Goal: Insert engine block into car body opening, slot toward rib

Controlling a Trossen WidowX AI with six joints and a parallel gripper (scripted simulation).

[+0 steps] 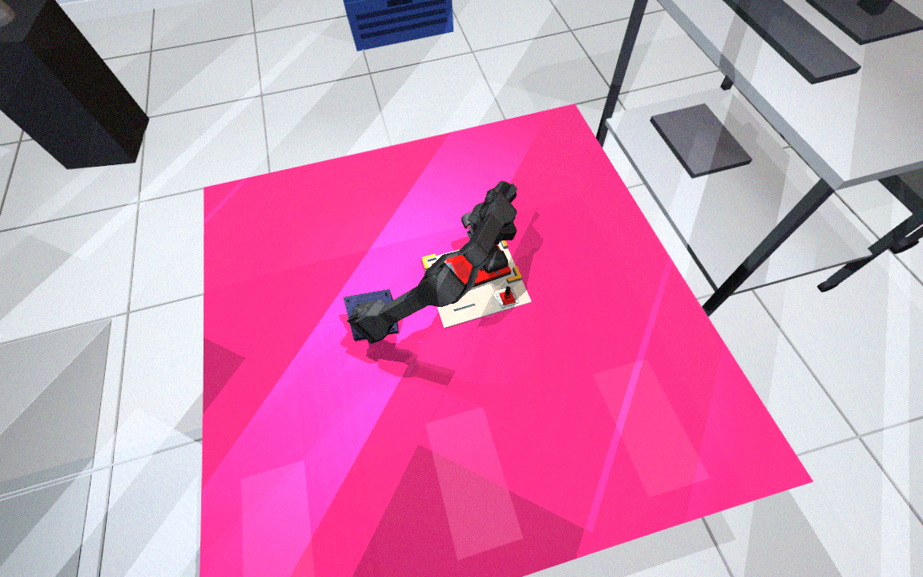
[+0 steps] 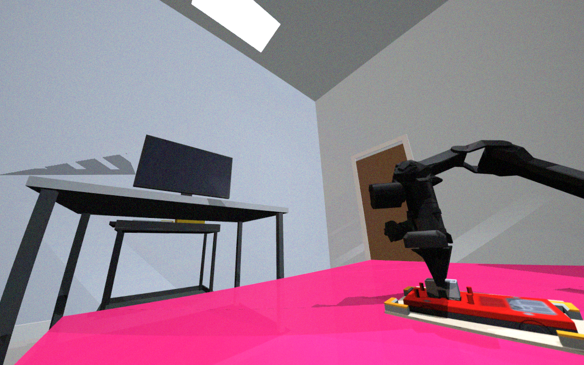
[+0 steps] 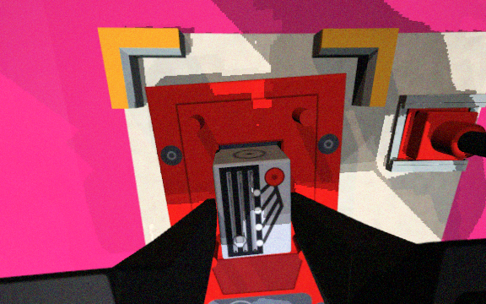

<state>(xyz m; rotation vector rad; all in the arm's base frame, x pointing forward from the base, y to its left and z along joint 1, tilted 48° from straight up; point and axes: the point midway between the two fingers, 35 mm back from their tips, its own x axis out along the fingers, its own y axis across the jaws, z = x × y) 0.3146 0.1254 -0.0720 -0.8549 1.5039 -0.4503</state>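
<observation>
The grey engine block lies 1 cm below my gripper tip.
</observation>
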